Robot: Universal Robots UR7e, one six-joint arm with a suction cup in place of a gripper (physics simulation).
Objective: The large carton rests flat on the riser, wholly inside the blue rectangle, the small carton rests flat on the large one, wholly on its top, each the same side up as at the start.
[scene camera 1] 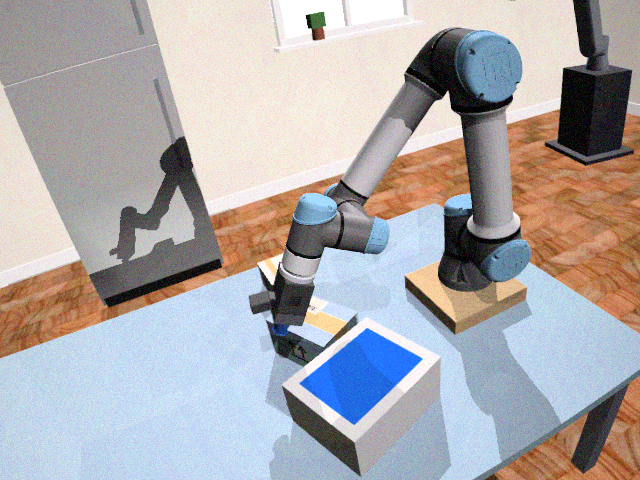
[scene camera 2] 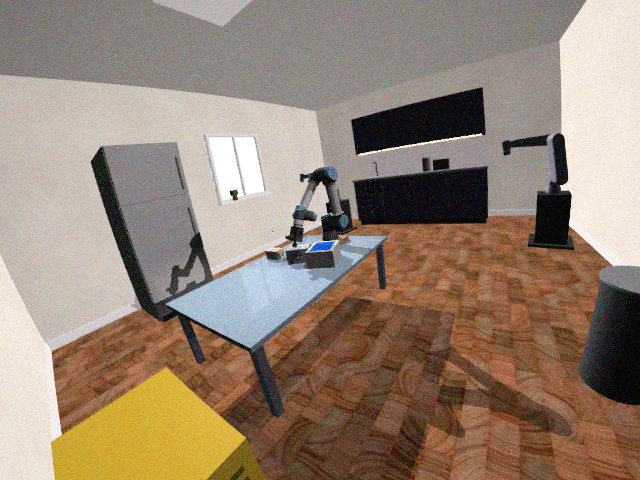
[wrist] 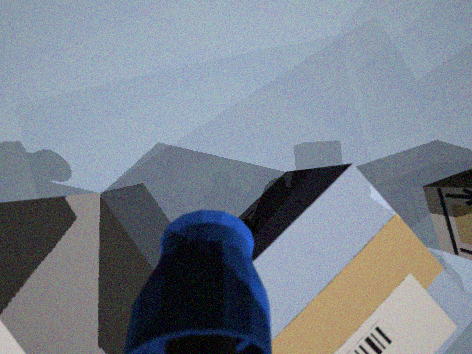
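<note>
The large carton [scene camera 1: 332,316] [wrist: 322,228] lies flat on the table just behind the riser; it is pale grey-blue with a tan stripe and a barcode label. The small carton [scene camera 1: 267,268] [scene camera 2: 274,253] lies on the table behind it, partly hidden by the wrist. The white riser [scene camera 1: 390,410] [scene camera 2: 323,260] carries the blue rectangle [scene camera 1: 361,371], which has nothing on it. My suction cup [scene camera 1: 280,330] [wrist: 206,225] is low at the large carton's left corner. In the wrist view its tip shows past the carton's top edge, over the dark side face and the table. The carton rests on the table.
The arm's base stands on a wooden plate [scene camera 1: 461,310] at the table's back right. The pale blue table [scene camera 1: 175,390] extends to the left and front. A grey fridge [scene camera 1: 128,167] stands off the table to the left. A yellow box [scene camera 2: 151,429] sits on the floor.
</note>
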